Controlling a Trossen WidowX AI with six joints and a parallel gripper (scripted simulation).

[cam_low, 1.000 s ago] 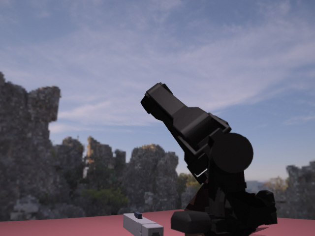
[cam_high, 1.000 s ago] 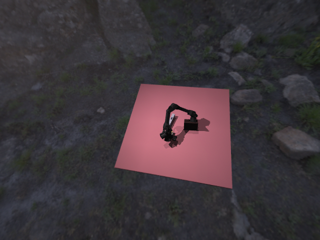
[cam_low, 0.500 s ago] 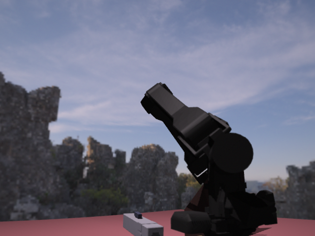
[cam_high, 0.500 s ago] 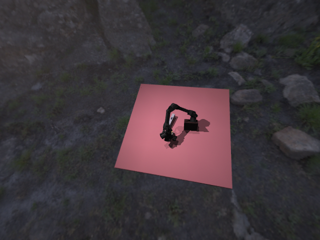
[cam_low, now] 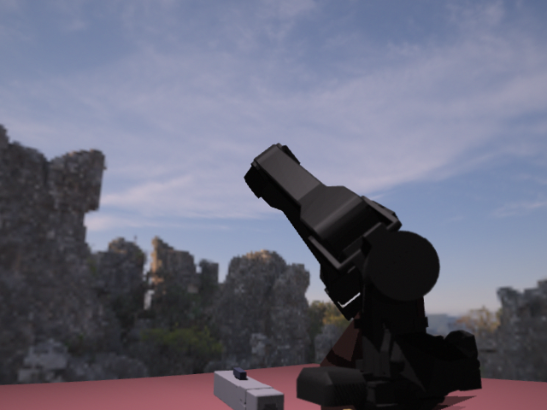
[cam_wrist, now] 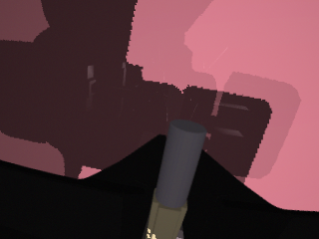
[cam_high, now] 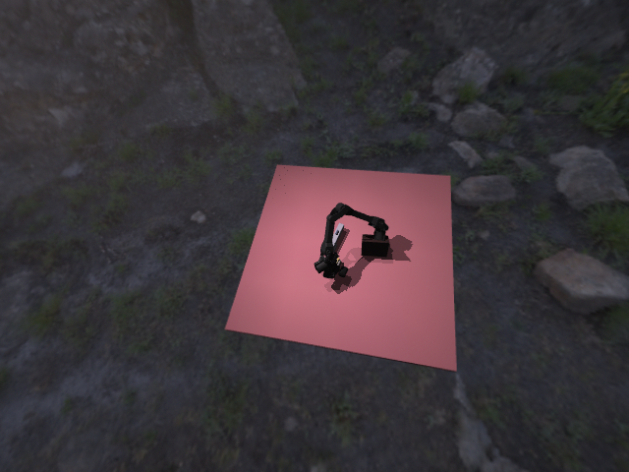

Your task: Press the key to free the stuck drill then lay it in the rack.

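Right now my gripper tip is 40 mm to the left of the drill, 40 mm below it and 10 mm past it. From my gripper tip the other things lie so: small dark key: 260 mm to the right, 40 mm above, 20 mm ahead; grey block: 230 mm to the right, 40 mm above, 20 mm ahead; dark rack: 50 mm to the right, 10 mm behind, 10 mm above.
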